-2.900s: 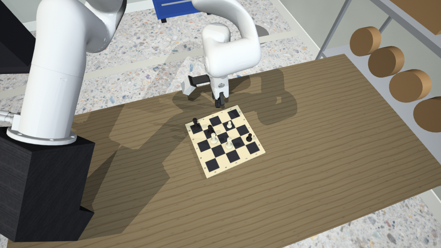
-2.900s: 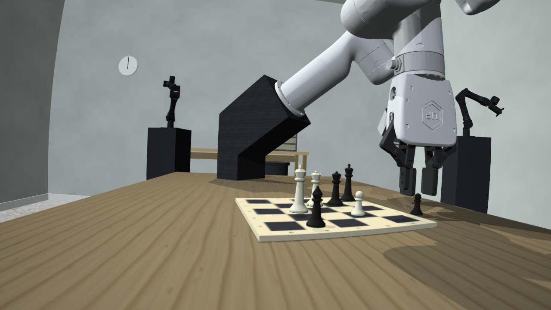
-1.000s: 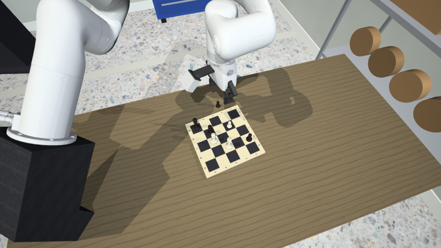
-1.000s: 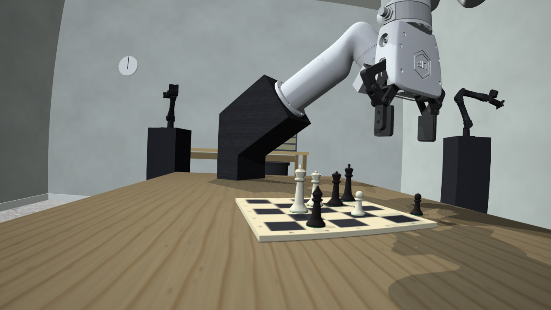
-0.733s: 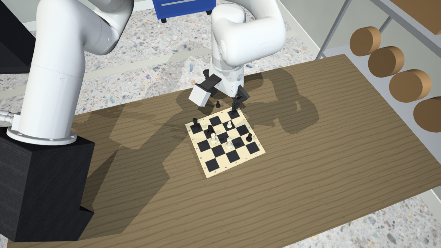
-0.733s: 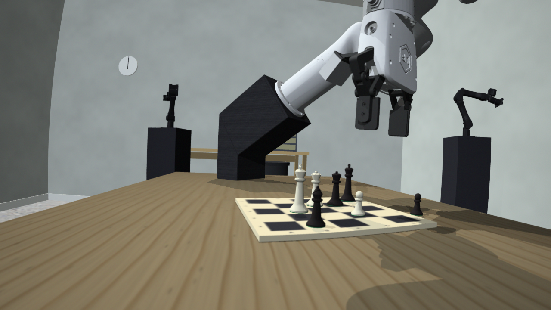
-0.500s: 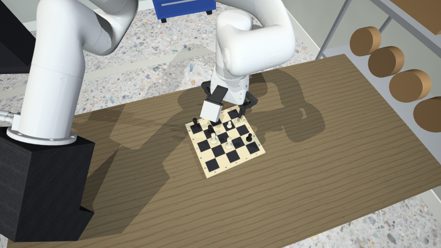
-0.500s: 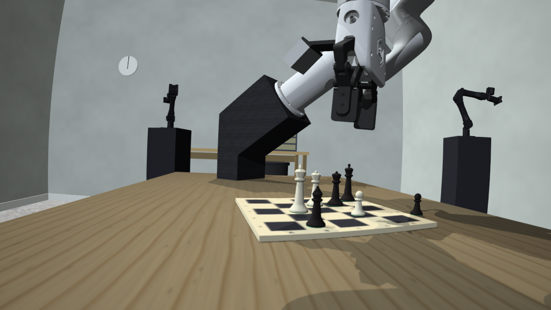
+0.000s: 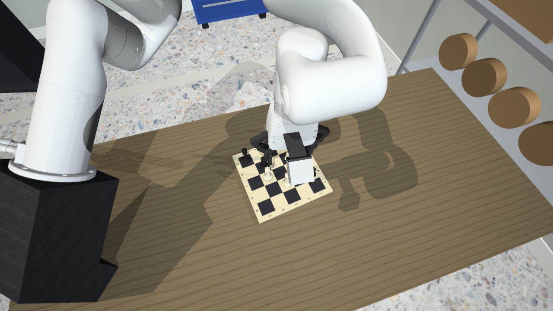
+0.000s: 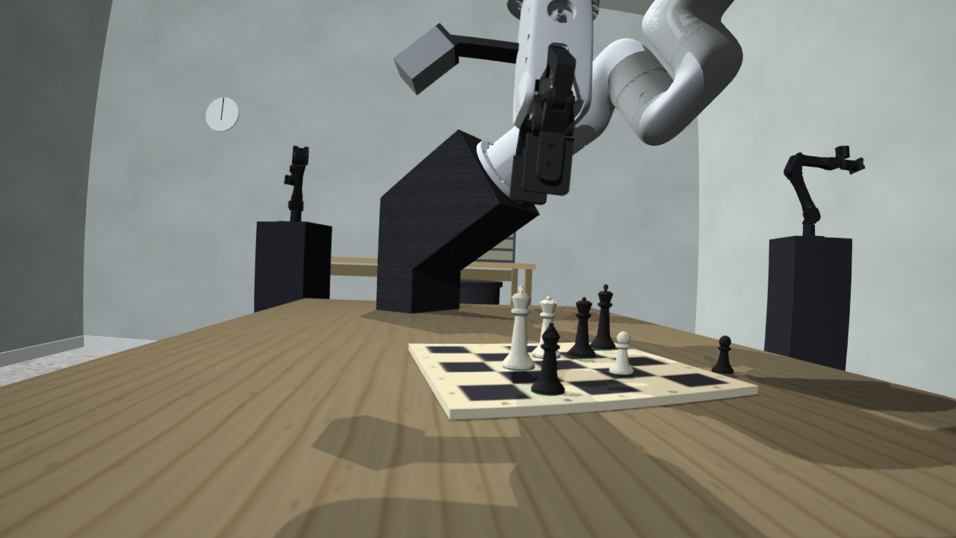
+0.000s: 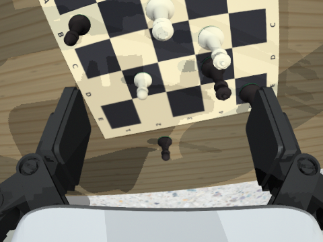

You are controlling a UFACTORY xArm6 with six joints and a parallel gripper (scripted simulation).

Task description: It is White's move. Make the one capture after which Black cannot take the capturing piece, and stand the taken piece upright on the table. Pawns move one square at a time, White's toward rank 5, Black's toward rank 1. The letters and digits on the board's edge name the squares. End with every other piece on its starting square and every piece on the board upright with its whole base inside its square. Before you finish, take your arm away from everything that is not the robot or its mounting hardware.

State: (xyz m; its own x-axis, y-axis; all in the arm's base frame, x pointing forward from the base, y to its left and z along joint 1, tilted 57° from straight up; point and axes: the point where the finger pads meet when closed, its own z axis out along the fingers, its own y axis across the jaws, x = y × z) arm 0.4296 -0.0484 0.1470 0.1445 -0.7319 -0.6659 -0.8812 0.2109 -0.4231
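Right now my hand is 10 mm to the left of the white king and 110 mm above it. From my hand the other things lie so: black queen: 60 mm behind, 40 mm to the left, 110 mm below; then white queen: 50 mm behind, 10 mm to the left, 110 mm below; then white pawn: 70 mm to the left, 130 mm below.
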